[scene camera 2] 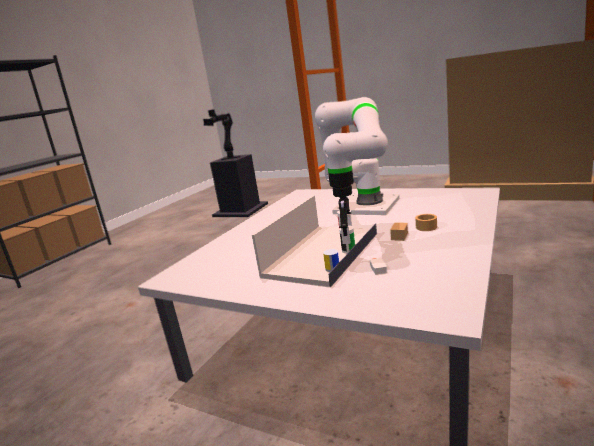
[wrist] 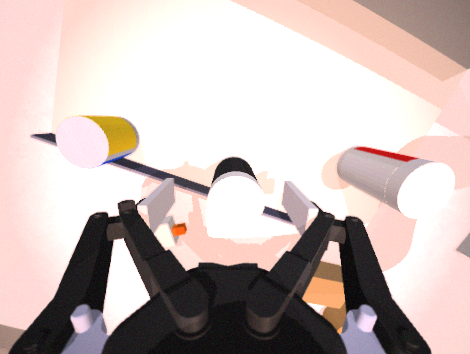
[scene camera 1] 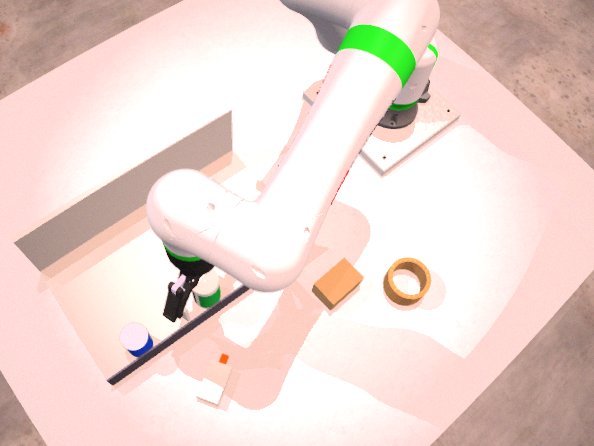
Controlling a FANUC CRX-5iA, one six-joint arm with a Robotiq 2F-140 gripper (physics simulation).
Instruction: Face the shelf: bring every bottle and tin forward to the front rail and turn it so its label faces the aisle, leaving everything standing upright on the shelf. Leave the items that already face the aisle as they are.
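Seen in the pictures: gripper, fingertip midpoint: (scene camera 2: pixel 347 236) (wrist: pixel 229 191) (scene camera 1: pixel 203 288); arm's base, link origin: (scene camera 2: pixel 369 201).
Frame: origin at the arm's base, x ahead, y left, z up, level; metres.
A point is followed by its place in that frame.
Note:
My gripper (scene camera 1: pixel 177 310) (scene camera 2: pixel 345 244) {z 0.062, x 0.672, y 0.081 m} (wrist: pixel 229 191) {z 0.062, x 0.672, y 0.081 m} is open and points down over the shelf (scene camera 1: pixel 140 177) {z 0.111, x 0.624, y -0.178 m} (scene camera 2: pixel 286 235) {z 0.068, x 0.688, y -0.184 m}. In the wrist view a white-lidded tin (scene camera 1: pixel 207 292) {z 0.096, x 0.677, y 0.102 m} (scene camera 2: pixel 352 240) {z 0.050, x 0.679, y 0.103 m} (wrist: pixel 235 192) {z 0.097, x 0.670, y 0.067 m} shows between the fingers; its side is green in the scene views and black in the wrist view. It stands upright close to the front rail (scene camera 1: pixel 175 338) {z -0.003, x 0.774, y 0.104 m} (scene camera 2: pixel 353 256) {z -0.007, x 0.708, y 0.110 m} (wrist: pixel 155 173) {z 0.016, x 0.774, y 0.100 m}. A blue and yellow tin (scene camera 1: pixel 136 339) {z 0.068, x 0.836, y 0.075 m} (scene camera 2: pixel 331 260) {z 0.046, x 0.862, y 0.076 m} (wrist: pixel 117 137) {z 0.050, x 0.810, y 0.055 m} stands upright at the rail's near-left end. A tall grey bottle with a red stripe (wrist: pixel 375 175) {z 0.074, x 0.518, y 0.015 m} stands at the right in the wrist view; the arm hides it in scene camera 1.
Outside the rail lie a small white box (scene camera 1: pixel 215 385) {z 0.002, x 0.776, y 0.231 m} (scene camera 2: pixel 379 266) {z 0.002, x 0.803, y 0.237 m} with an orange end, an orange-brown block (scene camera 1: pixel 337 282) {z 0.024, x 0.450, y 0.245 m} (scene camera 2: pixel 399 231) {z 0.017, x 0.490, y 0.254 m} (wrist: pixel 325 291) {z 0.024, x 0.448, y 0.240 m} and a round ring (scene camera 1: pixel 404 299) {z 0.014, x 0.367, y 0.368 m} (scene camera 2: pixel 426 226) {z -0.003, x 0.373, y 0.351 m}. The shelf's tall back wall runs opposite the rail.

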